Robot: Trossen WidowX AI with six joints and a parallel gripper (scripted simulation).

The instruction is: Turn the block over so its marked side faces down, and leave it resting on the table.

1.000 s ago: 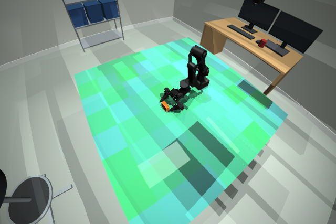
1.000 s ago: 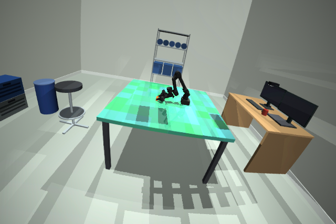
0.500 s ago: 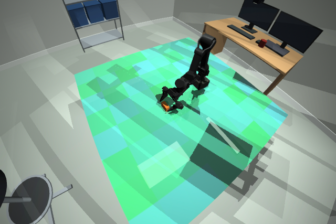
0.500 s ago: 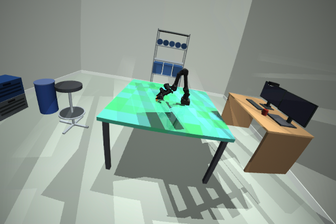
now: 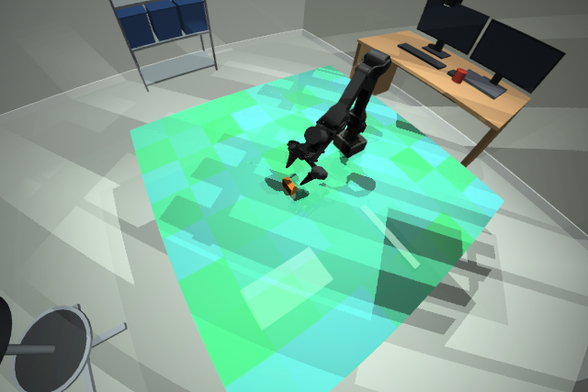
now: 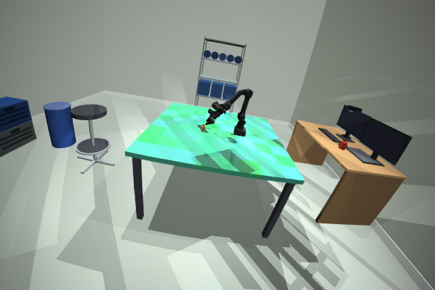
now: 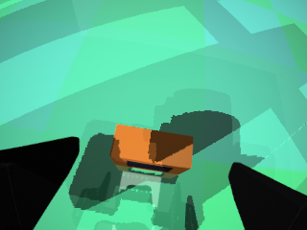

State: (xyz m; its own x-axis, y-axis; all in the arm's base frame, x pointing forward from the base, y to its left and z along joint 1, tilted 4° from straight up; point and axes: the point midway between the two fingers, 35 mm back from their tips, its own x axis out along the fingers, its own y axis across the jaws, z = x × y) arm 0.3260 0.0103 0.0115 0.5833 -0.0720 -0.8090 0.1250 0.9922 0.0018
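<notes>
The orange block lies 50 mm below my gripper tip and 10 mm ahead of it.
</notes>
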